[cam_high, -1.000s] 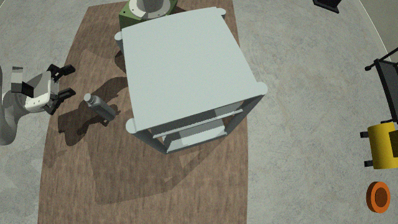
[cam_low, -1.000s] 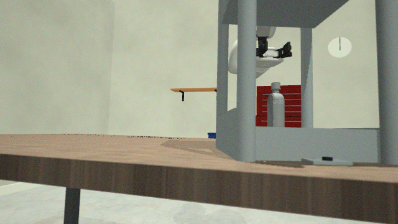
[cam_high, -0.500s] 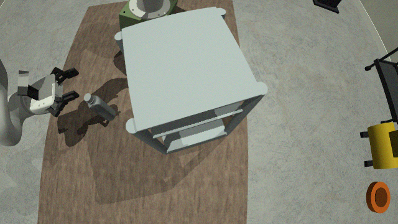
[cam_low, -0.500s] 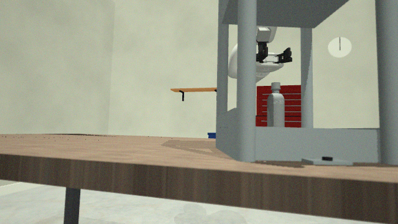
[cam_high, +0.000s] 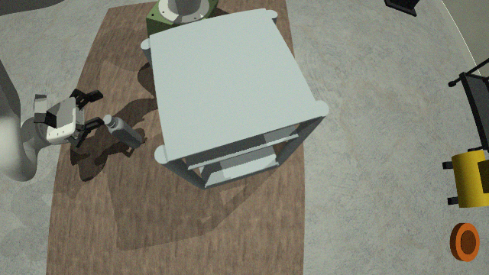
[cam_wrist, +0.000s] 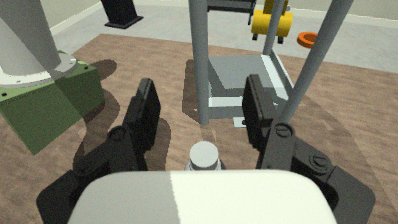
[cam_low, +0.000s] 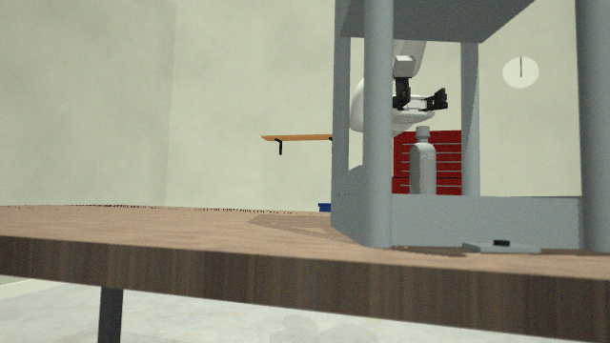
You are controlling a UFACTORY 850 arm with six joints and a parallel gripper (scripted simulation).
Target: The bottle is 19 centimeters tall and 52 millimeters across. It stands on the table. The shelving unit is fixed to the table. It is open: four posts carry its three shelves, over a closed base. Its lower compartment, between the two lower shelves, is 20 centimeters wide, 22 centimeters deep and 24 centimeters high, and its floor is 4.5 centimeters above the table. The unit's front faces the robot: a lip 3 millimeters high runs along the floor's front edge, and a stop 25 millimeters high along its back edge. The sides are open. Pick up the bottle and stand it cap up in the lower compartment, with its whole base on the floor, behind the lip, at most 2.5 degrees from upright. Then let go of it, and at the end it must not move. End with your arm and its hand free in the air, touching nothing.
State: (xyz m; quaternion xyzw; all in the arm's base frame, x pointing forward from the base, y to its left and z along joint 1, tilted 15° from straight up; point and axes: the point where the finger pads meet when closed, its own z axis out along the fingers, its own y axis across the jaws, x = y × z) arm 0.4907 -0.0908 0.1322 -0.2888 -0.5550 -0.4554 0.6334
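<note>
The grey bottle lies 130 mm below my hand. From my hand the other things lie so: grey shelving unit: 310 mm to the left, 60 mm below, 40 mm behind.
</note>
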